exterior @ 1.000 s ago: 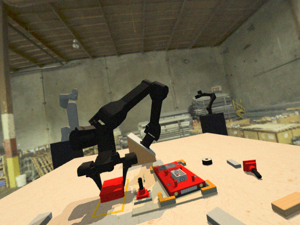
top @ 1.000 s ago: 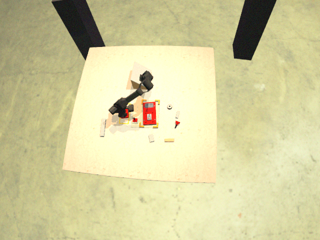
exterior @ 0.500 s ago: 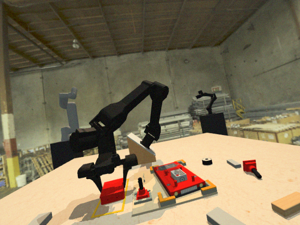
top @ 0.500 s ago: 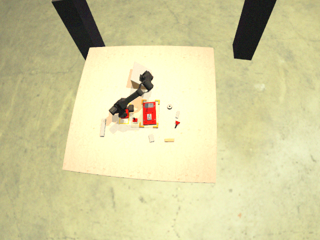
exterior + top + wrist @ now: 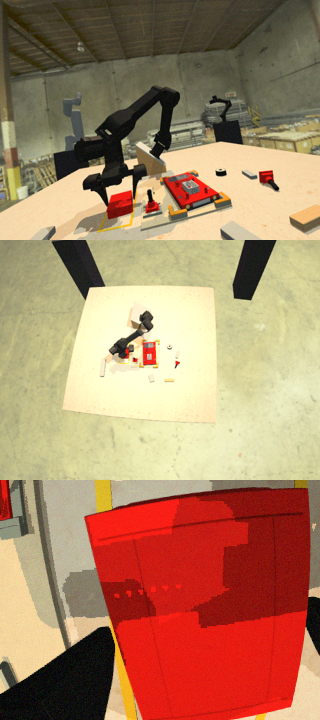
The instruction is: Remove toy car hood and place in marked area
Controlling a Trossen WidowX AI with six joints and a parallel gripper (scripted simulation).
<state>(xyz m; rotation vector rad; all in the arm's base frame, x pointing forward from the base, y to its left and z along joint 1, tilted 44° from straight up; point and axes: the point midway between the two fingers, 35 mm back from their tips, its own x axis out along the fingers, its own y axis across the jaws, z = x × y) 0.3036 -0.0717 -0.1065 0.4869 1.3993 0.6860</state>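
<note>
Right now my gripper tip is right at the red hood. Round my gripper tip: wooden block: 40 cm to the left, 21 cm ahead, 1 cm below.
</note>
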